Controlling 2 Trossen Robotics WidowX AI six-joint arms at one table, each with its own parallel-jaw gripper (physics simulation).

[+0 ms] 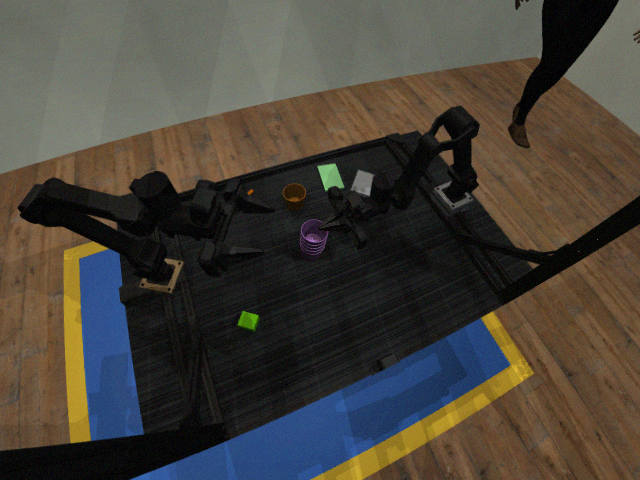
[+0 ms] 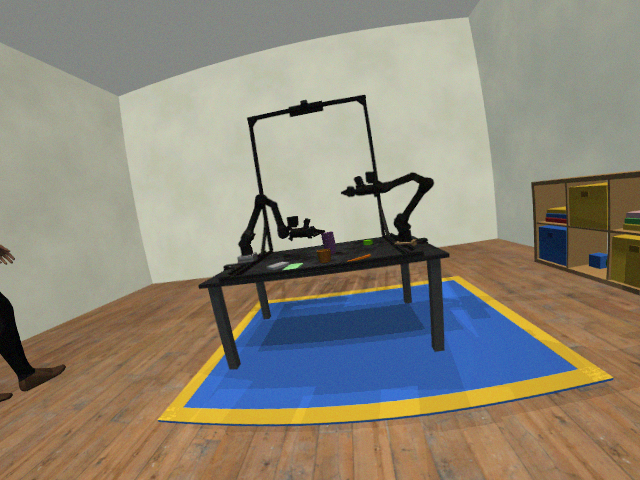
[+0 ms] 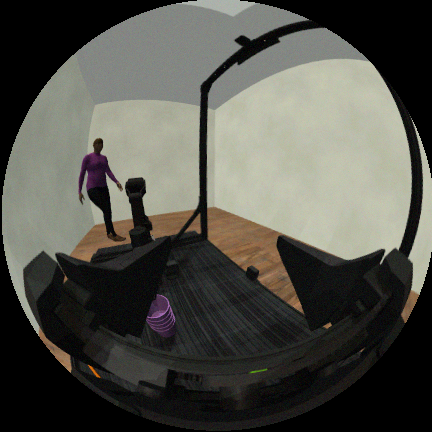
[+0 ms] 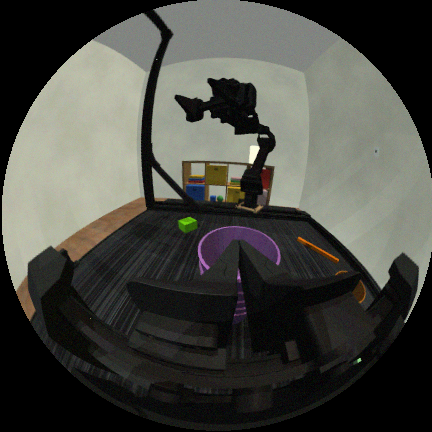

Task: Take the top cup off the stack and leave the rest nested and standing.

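Pixels of known places: left gripper, between the fingertips: [image 1: 269,230] [image 2: 344,192] [image 3: 224,241] [image 4: 188,88]; right gripper, between the fingertips: [image 1: 318,228] [image 2: 325,231] [image 3: 153,299] [image 4: 237,244]; left arm's base, origin of its link: [image 1: 161,273] [image 2: 405,241] [image 4: 249,205]; right arm's base, origin of its link: [image 1: 454,193] [image 2: 247,254].
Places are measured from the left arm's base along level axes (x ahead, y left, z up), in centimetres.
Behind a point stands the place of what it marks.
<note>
The nested stack of purple cups [image 1: 313,242] [image 2: 329,241] [image 3: 162,320] [image 4: 240,312] stands on the table, with several rims showing one below another. My right gripper [image 1: 320,227] {x 43.0, y 15.8, z 11.0 cm} [image 2: 324,231] {x 43.0, y 15.8, z 11.0 cm} [image 4: 237,244] {x 43.0, y 15.8, z 11.0 cm} is shut, its fingertips together over the mouth of the top cup. No cup wall shows pinched between them; the near part of the rim is hidden behind the fingers. My left gripper [image 1: 268,230] {x 35.0, y 0.1, z 32.4 cm} [image 2: 343,192] {x 35.0, y 0.1, z 32.4 cm} [image 3: 224,241] {x 35.0, y 0.1, z 32.4 cm} is open and empty, held high above the table, away from the stack.
An orange cup [image 1: 294,204] {x 33.6, y 29.9, z 1.3 cm} [image 2: 323,255] {x 31.3, y 36.4, z 1.1 cm} stands near the stack. A green block [image 1: 248,320] {x 28.2, y -8.8, z -0.1 cm} [image 2: 367,241] {x 27.4, y -7.0, z -0.5 cm} [image 4: 188,224] {x 29.1, y -6.8, z -0.6 cm}, an orange stick [image 2: 359,257] {x 14.5, y 29.4, z -1.8 cm} [image 4: 318,249] {x 15.2, y 29.7, z -2.0 cm}, a pale green sheet [image 1: 330,176] {x 43.6, y 47.2, z -1.9 cm} [image 2: 293,267] {x 41.7, y 48.8, z -2.0 cm} and a grey-white piece [image 1: 362,182] {x 55.3, y 46.1, z -1.4 cm} [image 2: 278,265] {x 53.4, y 48.0, z -1.4 cm} lie on the table.
</note>
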